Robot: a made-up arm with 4 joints.
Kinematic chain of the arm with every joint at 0, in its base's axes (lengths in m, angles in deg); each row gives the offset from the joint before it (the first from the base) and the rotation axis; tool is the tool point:
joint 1: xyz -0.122 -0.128 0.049 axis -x
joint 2: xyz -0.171 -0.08 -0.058 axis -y
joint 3: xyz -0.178 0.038 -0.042 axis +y
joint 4: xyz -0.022 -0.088 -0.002 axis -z
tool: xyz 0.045 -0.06 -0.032
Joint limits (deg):
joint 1: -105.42..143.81
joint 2: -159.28..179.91
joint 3: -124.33..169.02
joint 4: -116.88..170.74
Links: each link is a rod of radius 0.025 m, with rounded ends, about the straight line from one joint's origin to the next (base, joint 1, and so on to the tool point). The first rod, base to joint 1, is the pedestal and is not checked.
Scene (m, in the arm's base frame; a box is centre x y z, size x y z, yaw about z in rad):
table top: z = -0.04
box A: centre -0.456 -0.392 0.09 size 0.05 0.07 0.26 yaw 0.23
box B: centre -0.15 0.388 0 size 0.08 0.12 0.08 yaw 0.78
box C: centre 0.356 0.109 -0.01 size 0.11 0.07 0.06 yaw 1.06
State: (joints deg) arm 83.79 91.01 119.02 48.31
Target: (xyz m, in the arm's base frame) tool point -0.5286 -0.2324 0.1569
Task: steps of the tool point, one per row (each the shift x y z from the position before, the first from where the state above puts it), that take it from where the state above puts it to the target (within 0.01 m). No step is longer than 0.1 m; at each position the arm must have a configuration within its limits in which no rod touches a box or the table.
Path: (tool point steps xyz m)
1: 0.0078 0.0235 0.0397
2: 0.0053 0.0254 0.0327
3: 0.0016 0.0266 0.0265
4: -0.0028 0.0282 0.0207
5: -0.0072 0.0299 0.0148
6: -0.0108 0.0319 0.0084
7: -0.0131 0.0337 0.0012
8: -0.0536 -0.0501 -0.0274
9: -0.0494 -0.0326 -0.0410
10: -0.0426 -0.0125 -0.0464
11: -0.0335 0.0069 -0.0436
12: -0.0229 0.0221 -0.0338
13: -0.0110 0.0311 -0.0194

